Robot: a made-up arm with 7 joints.
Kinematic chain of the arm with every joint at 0, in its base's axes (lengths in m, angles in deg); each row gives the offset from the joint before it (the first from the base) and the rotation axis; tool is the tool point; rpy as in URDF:
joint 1: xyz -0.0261 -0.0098 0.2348 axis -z
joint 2: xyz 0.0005 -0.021 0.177 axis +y
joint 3: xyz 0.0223 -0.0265 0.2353 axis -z
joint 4: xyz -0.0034 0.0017 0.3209 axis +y
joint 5: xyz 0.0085 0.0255 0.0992 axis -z
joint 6: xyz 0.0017 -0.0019 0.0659 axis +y
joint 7: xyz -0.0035 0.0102 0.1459 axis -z
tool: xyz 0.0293 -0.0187 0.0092 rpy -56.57 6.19 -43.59
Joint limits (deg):
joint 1: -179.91..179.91
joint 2: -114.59..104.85
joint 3: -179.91..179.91
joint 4: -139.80..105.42
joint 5: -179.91..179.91
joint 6: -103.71..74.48
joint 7: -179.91..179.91
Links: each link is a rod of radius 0.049 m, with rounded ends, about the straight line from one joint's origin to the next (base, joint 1, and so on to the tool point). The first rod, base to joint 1, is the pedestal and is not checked.
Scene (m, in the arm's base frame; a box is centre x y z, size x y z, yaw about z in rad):
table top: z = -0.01
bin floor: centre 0.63 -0.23 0 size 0.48 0.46 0.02 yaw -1.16
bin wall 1: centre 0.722 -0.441 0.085 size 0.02 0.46 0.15 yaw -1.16
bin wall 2: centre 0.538 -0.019 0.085 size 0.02 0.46 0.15 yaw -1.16
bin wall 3: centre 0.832 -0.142 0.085 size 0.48 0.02 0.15 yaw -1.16
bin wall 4: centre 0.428 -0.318 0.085 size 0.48 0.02 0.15 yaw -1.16
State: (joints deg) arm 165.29 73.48 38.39 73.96 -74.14 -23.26 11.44
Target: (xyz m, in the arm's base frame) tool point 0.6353 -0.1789 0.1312
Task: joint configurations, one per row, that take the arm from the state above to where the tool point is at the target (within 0.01 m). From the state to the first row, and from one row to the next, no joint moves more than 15 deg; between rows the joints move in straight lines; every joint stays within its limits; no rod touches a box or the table.
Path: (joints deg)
1: 151.15 73.30 32.68 74.02 -74.49 -20.33 10.92
2: 137.02 73.13 26.96 74.09 -74.83 -17.39 10.39
3: 122.88 72.95 21.25 74.15 -75.18 -14.46 9.87
4: 108.75 72.77 15.53 74.22 -75.52 -11.53 9.34
5: 94.61 72.59 9.82 74.28 -75.87 -8.59 8.82
6: 80.47 72.42 4.10 74.34 -76.21 -5.66 8.29
7: 66.34 72.24 -1.61 74.41 -76.56 -2.73 7.77
8: 52.20 72.06 -7.33 74.47 -76.90 0.20 7.24
9: 38.07 71.88 -13.04 74.53 -77.25 3.14 6.72
10: 23.93 71.71 -18.76 74.60 -77.60 6.07 6.20
11: 22.54 80.28 -16.68 69.25 -78.09 4.21 6.00
12: 21.15 88.85 -14.60 63.90 -78.59 2.34 5.80

